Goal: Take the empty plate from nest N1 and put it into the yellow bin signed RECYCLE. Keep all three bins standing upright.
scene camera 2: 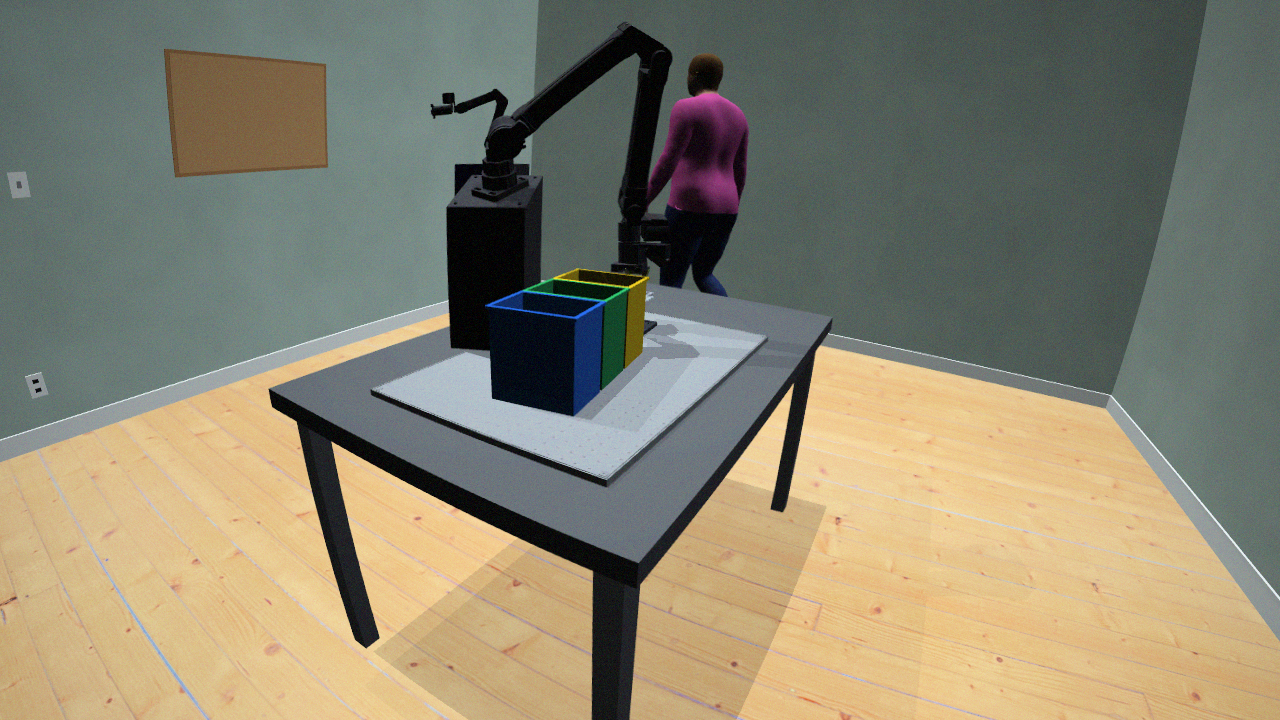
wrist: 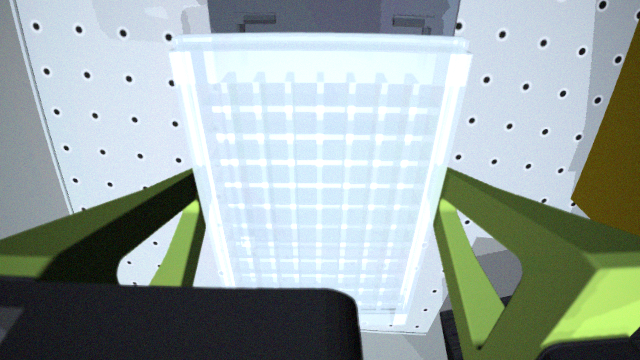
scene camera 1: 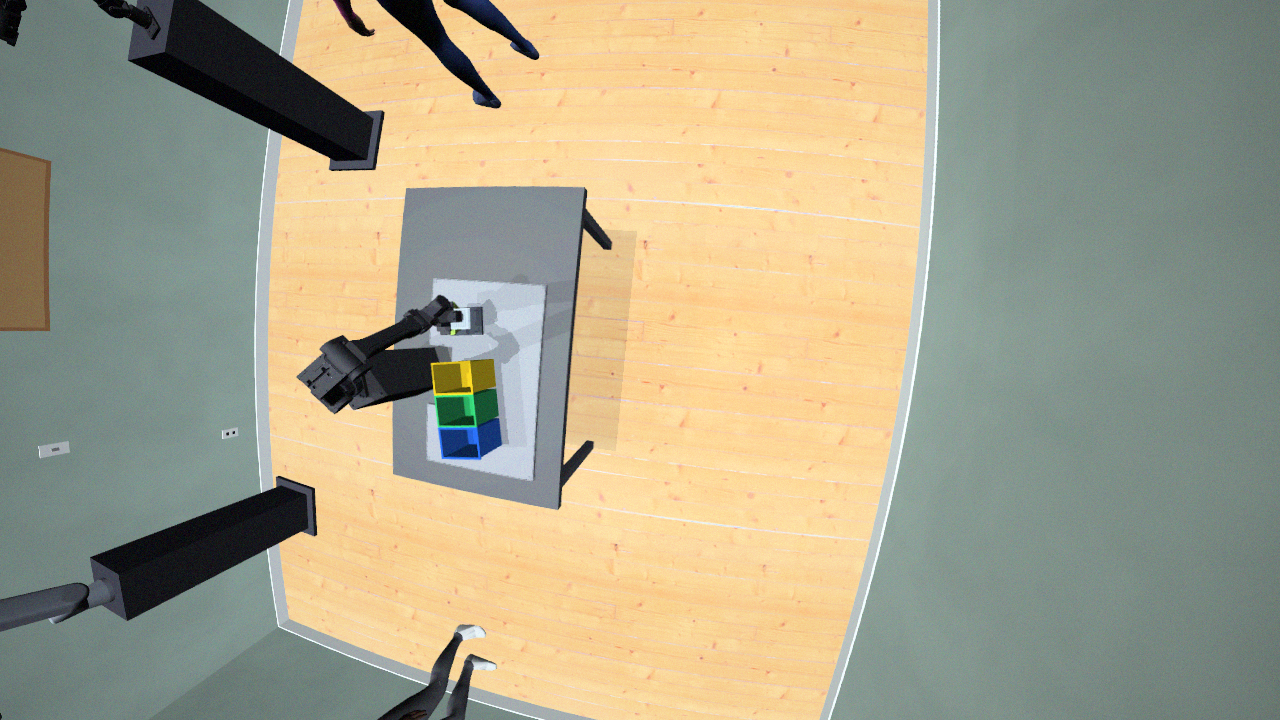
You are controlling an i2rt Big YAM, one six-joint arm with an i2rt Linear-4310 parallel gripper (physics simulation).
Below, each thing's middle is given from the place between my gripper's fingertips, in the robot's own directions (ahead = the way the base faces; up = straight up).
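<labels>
The plate (wrist: 319, 157) is 1 cm above my hand and 1 cm behind it; going by their middles, it is the nearest to my hand of the things named here. From my hand, the yellow bin (scene camera 2: 635, 306) is 23 cm to the right, 6 cm ahead and 1 cm above. I see the green bin (scene camera 2: 614, 312) 36 cm to the right of my hand, 8 cm ahead of it and 1 cm above it. Then there is the blue bin (scene camera 2: 545, 350), 49 cm to the right of my hand, 11 cm ahead and 1 cm above. Of the things named here, going by their middles, the blue bin is the farthest from my hand.
</labels>
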